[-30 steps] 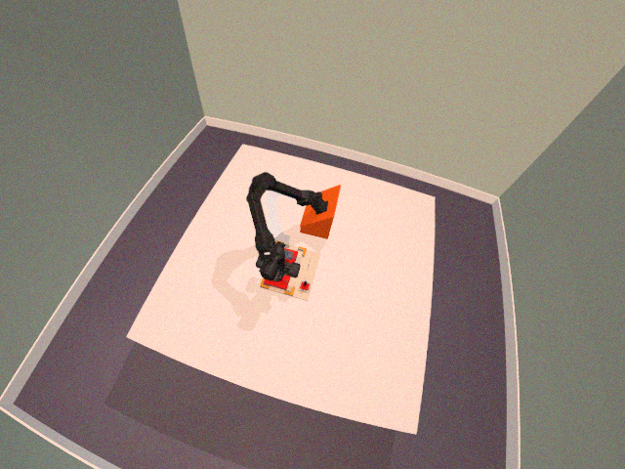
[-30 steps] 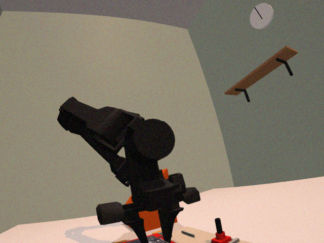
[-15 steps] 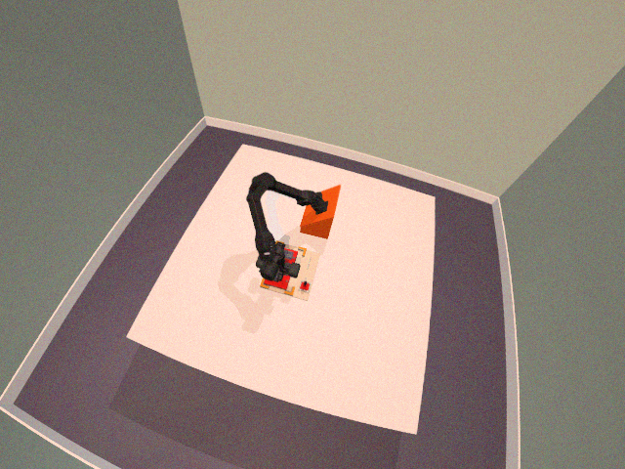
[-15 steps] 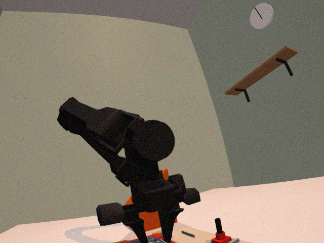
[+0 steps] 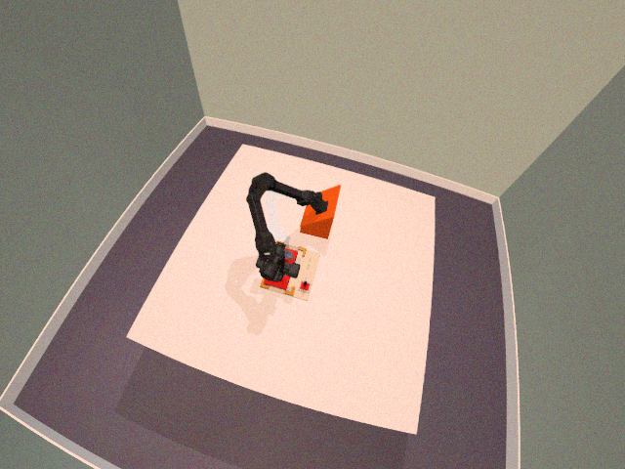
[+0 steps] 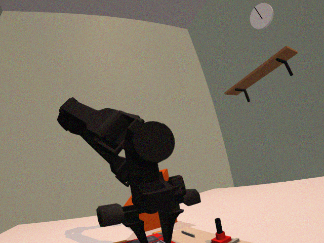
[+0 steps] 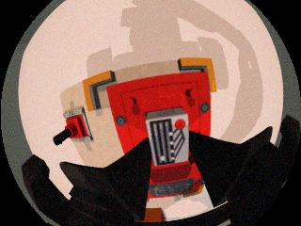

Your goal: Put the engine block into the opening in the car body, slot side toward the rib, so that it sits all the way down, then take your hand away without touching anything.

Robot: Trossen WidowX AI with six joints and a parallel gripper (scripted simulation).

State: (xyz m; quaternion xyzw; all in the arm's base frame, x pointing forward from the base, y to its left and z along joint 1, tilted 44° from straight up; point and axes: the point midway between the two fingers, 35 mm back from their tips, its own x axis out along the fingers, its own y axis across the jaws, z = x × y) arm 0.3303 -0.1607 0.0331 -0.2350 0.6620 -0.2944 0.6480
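Now: gripper tip 10 mm above the grey engine block.
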